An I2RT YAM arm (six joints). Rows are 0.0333 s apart.
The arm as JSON. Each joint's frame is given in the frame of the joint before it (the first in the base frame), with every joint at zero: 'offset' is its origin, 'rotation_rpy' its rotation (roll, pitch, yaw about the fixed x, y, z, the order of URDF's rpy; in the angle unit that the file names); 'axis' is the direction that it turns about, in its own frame. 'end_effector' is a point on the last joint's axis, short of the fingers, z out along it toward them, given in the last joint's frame.
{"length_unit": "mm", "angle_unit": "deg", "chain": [
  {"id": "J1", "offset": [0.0, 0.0, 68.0], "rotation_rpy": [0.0, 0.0, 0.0], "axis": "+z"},
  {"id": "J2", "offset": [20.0, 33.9, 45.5], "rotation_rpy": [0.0, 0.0, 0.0], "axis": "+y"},
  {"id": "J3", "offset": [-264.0, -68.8, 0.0], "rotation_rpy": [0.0, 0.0, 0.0], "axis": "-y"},
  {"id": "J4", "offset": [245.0, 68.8, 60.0], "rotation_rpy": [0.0, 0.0, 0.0], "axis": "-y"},
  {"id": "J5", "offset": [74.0, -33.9, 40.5], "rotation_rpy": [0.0, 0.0, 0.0], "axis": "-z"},
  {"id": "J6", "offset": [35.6, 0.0, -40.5], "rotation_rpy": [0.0, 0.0, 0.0], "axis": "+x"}
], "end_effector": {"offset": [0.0, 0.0, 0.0], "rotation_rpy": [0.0, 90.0, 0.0]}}
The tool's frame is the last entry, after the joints.
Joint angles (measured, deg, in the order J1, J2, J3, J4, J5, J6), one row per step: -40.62, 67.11, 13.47, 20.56, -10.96, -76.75; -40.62, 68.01, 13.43, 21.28, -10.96, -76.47; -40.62, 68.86, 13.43, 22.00, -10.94, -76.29; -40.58, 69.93, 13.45, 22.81, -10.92, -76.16; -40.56, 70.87, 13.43, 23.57, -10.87, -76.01; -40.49, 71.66, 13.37, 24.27, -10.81, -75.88; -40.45, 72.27, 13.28, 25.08, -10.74, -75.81; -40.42, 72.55, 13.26, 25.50, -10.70, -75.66; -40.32, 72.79, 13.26, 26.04, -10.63, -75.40; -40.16, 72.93, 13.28, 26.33, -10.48, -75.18; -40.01, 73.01, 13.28, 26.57, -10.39, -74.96; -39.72, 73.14, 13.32, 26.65, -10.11, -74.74; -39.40, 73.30, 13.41, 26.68, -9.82, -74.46; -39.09, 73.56, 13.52, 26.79, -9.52, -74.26; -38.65, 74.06, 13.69, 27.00, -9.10, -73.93; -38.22, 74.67, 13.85, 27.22, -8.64, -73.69; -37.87, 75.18, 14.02, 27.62, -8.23, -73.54; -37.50, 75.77, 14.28, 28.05, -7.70, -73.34
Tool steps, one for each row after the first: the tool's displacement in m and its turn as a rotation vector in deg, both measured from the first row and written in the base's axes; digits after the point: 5 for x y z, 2 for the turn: 0.00070, -0.00060, -0.00192, 0.35, 0.06, -0.15; 0.00148, -0.00129, -0.00350, 0.56, 0.09, -0.26; 0.00252, -0.00201, -0.00557, 0.81, 0.23, -0.31; 0.00329, -0.00261, -0.00752, 1.03, 0.34, -0.42; 0.00395, -0.00289, -0.00928, 1.20, 0.43, -0.47; 0.00449, -0.00321, -0.01042, 1.15, 0.34, -0.52; 0.00486, -0.00342, -0.01078, 1.16, 0.21, -0.61; 0.00553, -0.00357, -0.01071, 1.14, -0.10, -0.70; 0.00616, -0.00346, -0.01063, 1.13, -0.26, -0.79; 0.00668, -0.00325, -0.01052, 1.15, -0.44, -0.83; 0.00746, -0.00274, -0.01065, 1.20, -0.42, -0.89; 0.00843, -0.00225, -0.01073, 1.32, -0.40, -0.97; 0.00951, -0.00190, -0.01093, 1.36, -0.34, -1.02; 0.01117, -0.00148, -0.01150, 1.50, -0.23, -1.11; 0.01278, -0.00109, -0.01249, 1.62, 0.01, -1.20; 0.01440, -0.00102, -0.01282, 1.52, 0.05, -1.27; 0.01637, -0.00120, -0.01299, 1.37, 0.06, -1.45
